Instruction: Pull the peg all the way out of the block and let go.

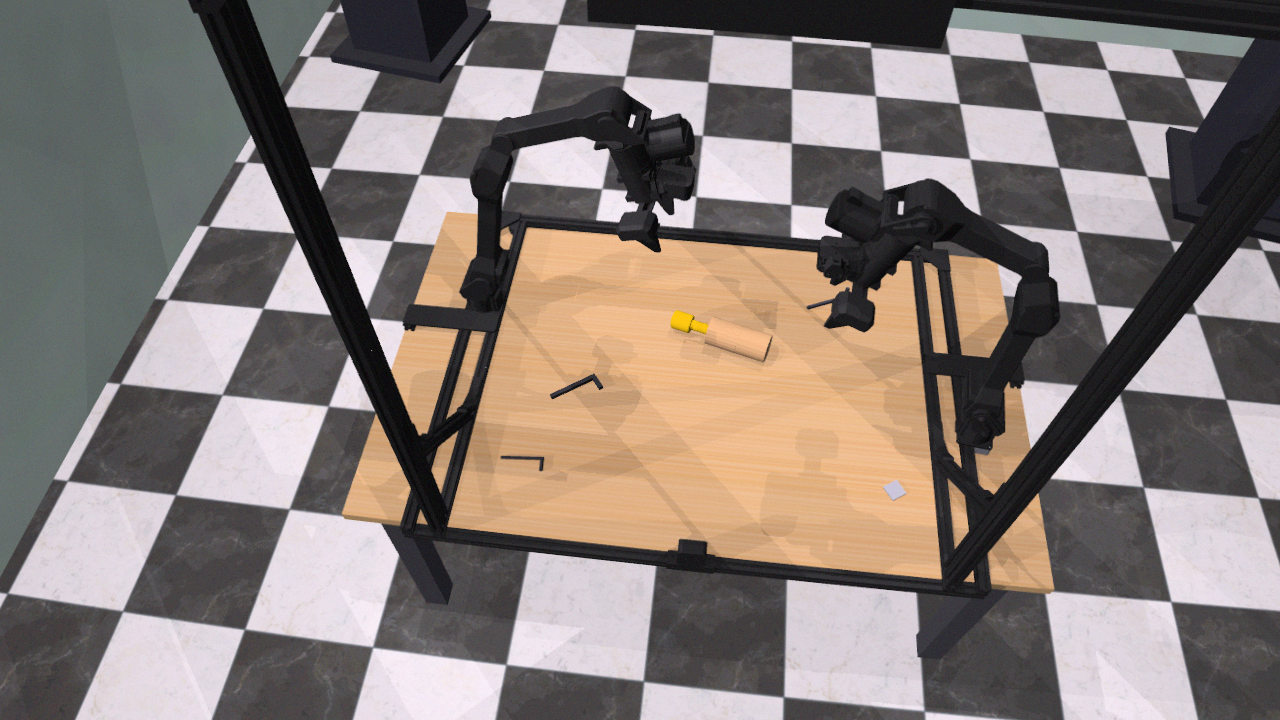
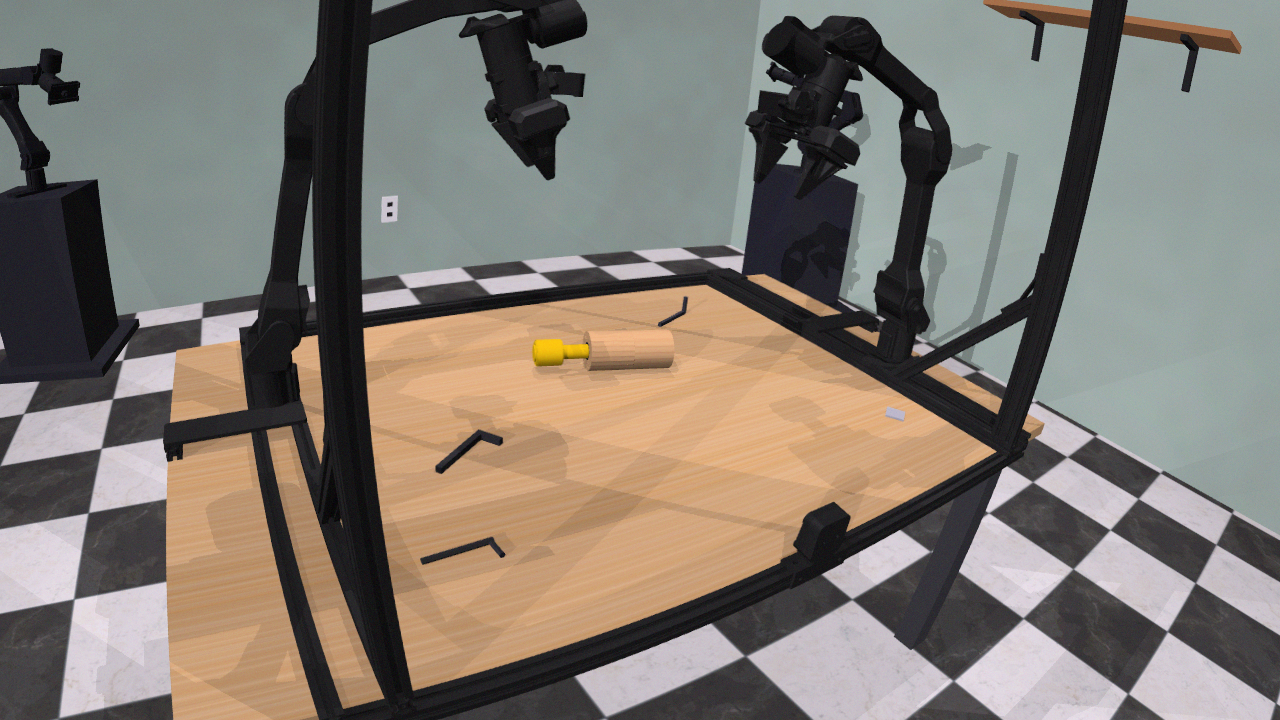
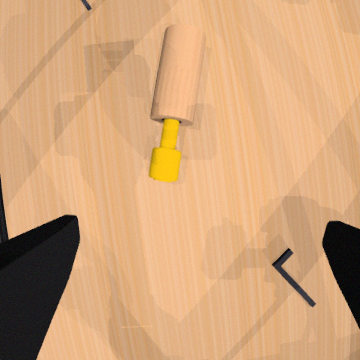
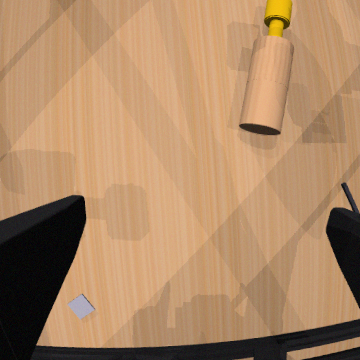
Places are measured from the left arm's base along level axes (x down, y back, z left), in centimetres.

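Pixels of known places: left gripper, fingertip midpoint: (image 1: 665, 232) (image 2: 540, 172) (image 3: 205, 231); right gripper, fingertip midpoint: (image 1: 829, 305) (image 2: 776, 190) (image 4: 210, 214); left arm's base, origin of the base link: (image 1: 485, 303) (image 2: 273, 401); right arm's base, origin of the base link: (image 1: 974, 432) (image 2: 893, 355).
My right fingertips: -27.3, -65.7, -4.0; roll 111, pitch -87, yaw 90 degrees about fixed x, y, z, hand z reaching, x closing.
Ahead of a thing's pixels: the offset from my right fingertips to its top centre, as dx, dy, dz. "spot": to the spot under its first point.
A yellow peg with a thick head {+24.6, +21.9, +10.1} (image 1: 682, 321) (image 2: 547, 352) (image 3: 165, 164) (image 4: 278, 11) lies level, its thin shaft entering one end of a tan wooden cylindrical block {+23.6, +14.5, +9.4} (image 1: 738, 339) (image 2: 629, 349) (image 3: 179, 75) (image 4: 267, 85). The head and a short length of shaft show outside; how deep the rest sits is hidden. The block lies on its side on the table. My left gripper (image 1: 660, 229) (image 2: 544, 170) (image 3: 205, 231) is open and empty, high above the table on the peg-head side. My right gripper (image 1: 827, 295) (image 2: 779, 188) (image 4: 210, 214) is open and empty, high up beyond the block's other end.
Two black L-shaped pieces {+28.4, +41.3, -9.8} (image 1: 572, 385) {+28.6, +45.6, -27.3} (image 1: 521, 458) (image 2: 458, 452) (image 2: 456, 550) lie at the table's left. A third L-shaped piece {+26.0, -0.7, +26.1} (image 1: 818, 304) (image 2: 673, 317) lies behind the block. A small grey square {spot: +28.9, -19.3, -13.2} (image 1: 894, 489) (image 2: 895, 413) (image 4: 81, 306) lies at the right. Black rails (image 1: 805, 573) edge the table.
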